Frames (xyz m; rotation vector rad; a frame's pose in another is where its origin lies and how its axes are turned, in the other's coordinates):
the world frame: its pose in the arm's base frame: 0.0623 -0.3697 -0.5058 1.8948 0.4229 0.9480
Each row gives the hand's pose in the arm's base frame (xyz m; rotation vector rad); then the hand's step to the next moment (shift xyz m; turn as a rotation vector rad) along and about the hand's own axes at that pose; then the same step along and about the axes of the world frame.
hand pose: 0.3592 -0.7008 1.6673 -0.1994 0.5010 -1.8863
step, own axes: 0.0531 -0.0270 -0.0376 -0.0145 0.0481 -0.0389
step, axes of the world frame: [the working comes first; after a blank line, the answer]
step, axes of the arm's base frame: -0.0565 -0.0320 -0.0274 0.0319 0.0089 -0.0542

-0.0683 -0.0022 -0.0169 0.0025 -0.0543 0.0329
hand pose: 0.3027 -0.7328 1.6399 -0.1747 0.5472 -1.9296
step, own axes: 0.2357 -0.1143 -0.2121 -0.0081 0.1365 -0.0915
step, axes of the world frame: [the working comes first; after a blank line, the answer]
step, axes of the arm's base frame: -0.2708 -0.1129 -0.1659 0.0837 -0.0099 -0.1413

-0.3172 -0.0606 -0.0965 -0.0143 -0.1251 0.1059
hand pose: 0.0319 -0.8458 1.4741 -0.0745 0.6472 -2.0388
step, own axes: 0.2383 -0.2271 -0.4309 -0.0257 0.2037 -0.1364
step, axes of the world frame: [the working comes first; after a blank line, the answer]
step, axes of the arm's base frame: -0.4383 0.0739 -0.3106 0.1322 -0.0037 -0.2080

-0.3696 -0.2619 -0.2981 -0.0083 -0.1905 0.1562
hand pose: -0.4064 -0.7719 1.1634 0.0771 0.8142 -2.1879
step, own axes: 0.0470 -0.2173 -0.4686 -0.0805 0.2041 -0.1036
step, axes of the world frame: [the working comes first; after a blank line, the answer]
step, axes of the arm's base frame: -0.2768 0.3451 -0.2707 0.1769 0.0132 -0.1656

-0.0775 -0.3778 -0.3468 0.0494 -0.1666 0.1693
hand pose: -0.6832 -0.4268 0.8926 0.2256 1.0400 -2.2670
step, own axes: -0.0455 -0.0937 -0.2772 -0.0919 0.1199 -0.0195
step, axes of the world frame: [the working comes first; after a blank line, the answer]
step, axes of the arm's base frame: -0.0486 0.2704 -0.1105 0.1432 -0.0015 -0.0518

0.0915 -0.2248 -0.1696 0.0682 -0.0579 0.1233
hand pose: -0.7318 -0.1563 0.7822 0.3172 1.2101 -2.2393
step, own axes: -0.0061 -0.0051 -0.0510 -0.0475 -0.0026 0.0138
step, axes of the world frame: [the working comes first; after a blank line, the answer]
step, axes of the arm's base frame: -0.0010 0.0465 -0.0224 0.0378 0.0072 0.0312

0.0189 -0.0423 -0.0227 0.0424 0.0196 0.0165
